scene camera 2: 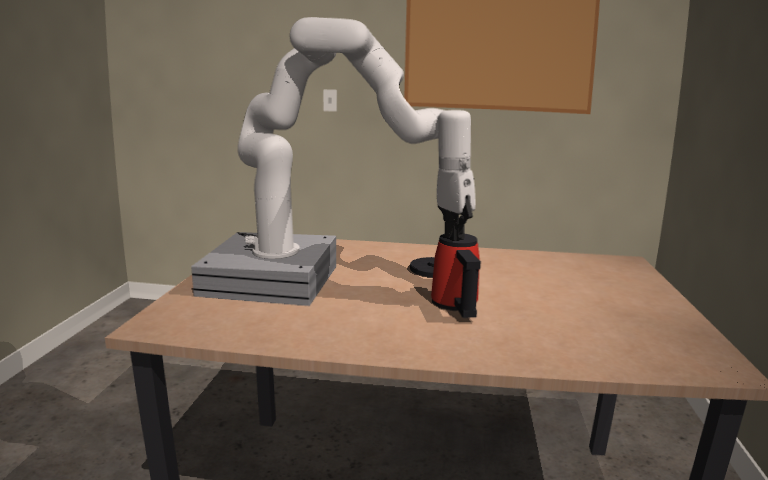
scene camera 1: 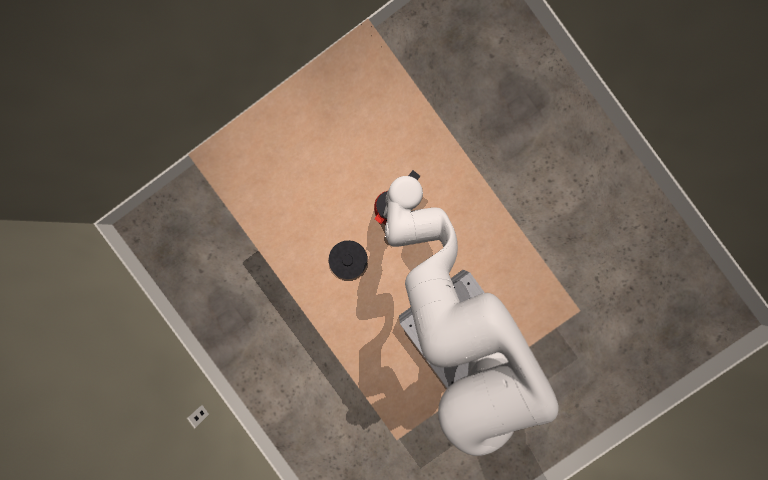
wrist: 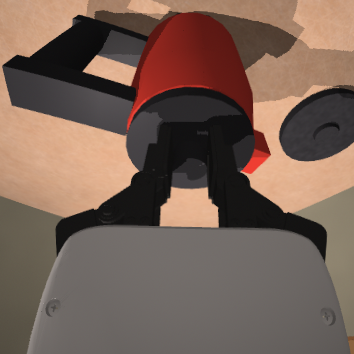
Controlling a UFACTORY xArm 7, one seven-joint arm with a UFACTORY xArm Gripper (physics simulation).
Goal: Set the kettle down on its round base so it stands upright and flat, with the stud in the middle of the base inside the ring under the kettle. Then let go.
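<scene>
The red kettle (scene camera 1: 380,219) (scene camera 2: 447,274) (wrist: 192,55) stands upright on the table, with its black handle (scene camera 2: 469,285) (wrist: 65,90) on the side away from the base. My gripper (scene camera 2: 454,235) (wrist: 189,141) points down over the kettle's lid and is shut on the lid knob, which is mostly hidden between the fingers. The round black base (scene camera 1: 338,270) (scene camera 2: 420,267) (wrist: 305,142) lies flat on the table, apart from the kettle on its spout side. Its stud (scene camera 1: 347,260) (wrist: 326,132) shows in the middle. The ring under the kettle is hidden.
The wooden table (scene camera 1: 305,169) (scene camera 2: 566,316) carries the kettle and base. The grey robot mount (scene camera 1: 468,287) (scene camera 2: 254,283) stands at the arm's foot. The arm (scene camera 1: 430,226) (scene camera 2: 419,124) hides part of the kettle in the overhead view. Arm shadows cross the table between kettle and mount.
</scene>
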